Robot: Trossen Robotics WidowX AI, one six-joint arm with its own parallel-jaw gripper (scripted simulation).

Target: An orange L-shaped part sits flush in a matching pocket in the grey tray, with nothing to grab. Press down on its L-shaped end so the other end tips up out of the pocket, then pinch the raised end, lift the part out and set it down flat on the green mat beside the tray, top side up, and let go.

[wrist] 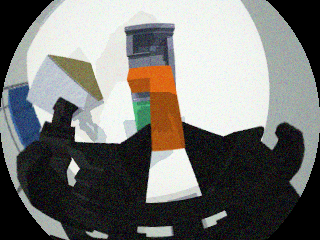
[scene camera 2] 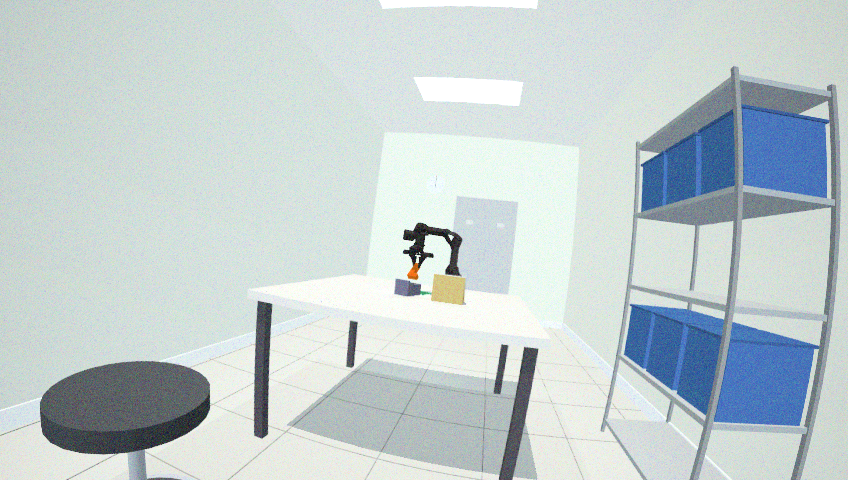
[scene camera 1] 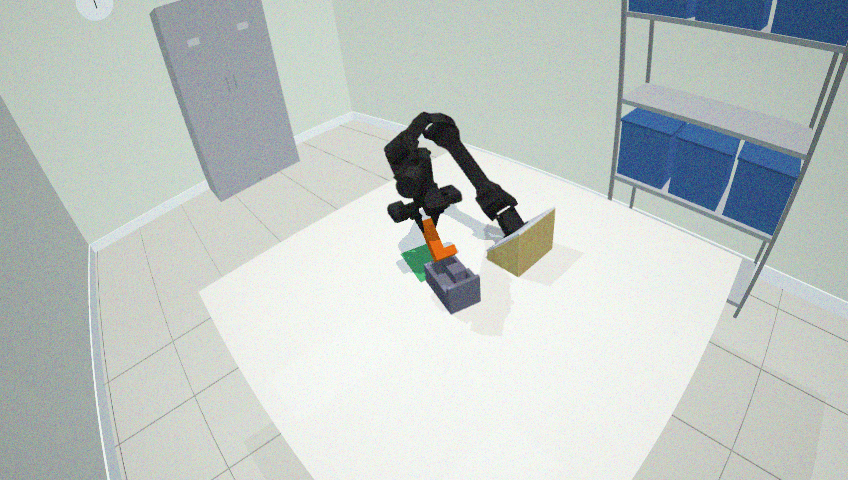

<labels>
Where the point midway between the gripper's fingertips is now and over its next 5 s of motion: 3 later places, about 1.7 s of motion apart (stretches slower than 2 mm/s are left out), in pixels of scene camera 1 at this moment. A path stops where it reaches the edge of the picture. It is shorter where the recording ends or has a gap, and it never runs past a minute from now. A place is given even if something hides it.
My gripper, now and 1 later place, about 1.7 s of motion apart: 428, 230; 419, 224
</labels>
